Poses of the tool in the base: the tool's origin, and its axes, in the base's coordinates. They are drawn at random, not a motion.
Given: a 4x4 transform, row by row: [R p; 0 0 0 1], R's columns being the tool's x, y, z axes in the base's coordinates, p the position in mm. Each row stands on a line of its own.
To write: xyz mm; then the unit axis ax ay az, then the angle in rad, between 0 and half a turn. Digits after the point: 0 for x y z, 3 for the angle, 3 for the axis. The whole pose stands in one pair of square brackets.
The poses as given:
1:
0.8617 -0.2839 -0.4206 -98
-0.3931 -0.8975 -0.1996 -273
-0.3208 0.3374 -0.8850 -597
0 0 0 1
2:
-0.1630 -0.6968 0.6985 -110
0.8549 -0.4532 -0.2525 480
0.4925 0.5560 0.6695 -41
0 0 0 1
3:
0.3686 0.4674 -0.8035 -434
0.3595 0.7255 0.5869 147
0.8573 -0.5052 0.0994 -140
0 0 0 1
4:
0.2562 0.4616 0.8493 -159
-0.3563 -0.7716 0.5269 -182
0.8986 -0.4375 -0.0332 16
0 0 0 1
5:
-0.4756 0.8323 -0.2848 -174
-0.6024 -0.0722 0.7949 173
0.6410 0.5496 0.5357 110
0 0 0 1
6:
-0.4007 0.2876 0.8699 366
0.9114 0.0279 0.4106 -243
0.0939 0.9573 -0.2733 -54
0 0 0 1
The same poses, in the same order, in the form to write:
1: [-98 -273 -597 0.964 -0.179 -0.196 2.859]
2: [-110 480 -41 0.459 0.117 0.881 2.064]
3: [-434 147 -140 -0.549 -0.834 -0.054 1.474]
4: [-159 -182 16 -0.762 -0.039 -0.646 2.456]
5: [-174 173 110 -0.142 -0.537 -0.832 2.101]
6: [366 -243 -54 0.481 0.683 0.549 2.538]
